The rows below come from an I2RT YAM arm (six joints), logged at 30 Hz.
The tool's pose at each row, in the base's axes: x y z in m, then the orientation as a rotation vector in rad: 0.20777, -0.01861, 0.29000, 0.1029, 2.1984, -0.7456; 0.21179, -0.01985, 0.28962, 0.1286, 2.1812, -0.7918; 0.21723, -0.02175, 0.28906, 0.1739, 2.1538, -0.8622; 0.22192, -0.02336, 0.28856, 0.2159, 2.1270, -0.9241; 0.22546, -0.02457, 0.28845, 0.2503, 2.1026, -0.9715; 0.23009, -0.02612, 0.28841, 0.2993, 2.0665, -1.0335; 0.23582, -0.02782, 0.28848, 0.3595, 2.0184, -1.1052; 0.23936, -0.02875, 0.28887, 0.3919, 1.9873, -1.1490; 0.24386, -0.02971, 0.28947, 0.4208, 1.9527, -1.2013; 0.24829, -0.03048, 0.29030, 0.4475, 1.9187, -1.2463; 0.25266, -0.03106, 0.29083, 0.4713, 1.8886, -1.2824; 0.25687, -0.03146, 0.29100, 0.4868, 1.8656, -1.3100; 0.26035, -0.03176, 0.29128, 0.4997, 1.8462, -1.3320; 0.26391, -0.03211, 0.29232, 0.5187, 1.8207, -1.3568
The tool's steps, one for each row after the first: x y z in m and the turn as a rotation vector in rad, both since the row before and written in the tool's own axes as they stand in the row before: -0.00226, 0.00039, 0.00355, 0.0438, -0.0007, 0.0036; -0.00299, 0.00059, 0.00493, 0.0689, 0.0013, 0.0092; -0.00257, 0.00085, 0.00419, 0.0620, 0.0012, 0.0096; -0.00213, 0.00071, 0.00300, 0.0491, -0.0005, 0.0095; -0.00285, 0.00112, 0.00380, 0.0667, -0.0012, 0.0155; -0.00362, 0.00182, 0.00440, 0.0803, -0.0028, 0.0211; -0.00248, 0.00125, 0.00242, 0.0483, -0.0036, 0.0103; -0.00322, 0.00183, 0.00279, 0.0540, -0.0056, 0.0050; -0.00335, 0.00191, 0.00246, 0.0484, -0.0063, 0.0065; -0.00308, 0.00227, 0.00225, 0.0405, -0.0053, 0.0073; -0.00269, 0.00257, 0.00201, 0.0302, -0.0050, 0.0039; -0.00232, 0.00211, 0.00156, 0.0246, -0.0042, 0.0037; -0.00294, 0.00173, 0.00149, 0.0305, -0.0048, 0.0078
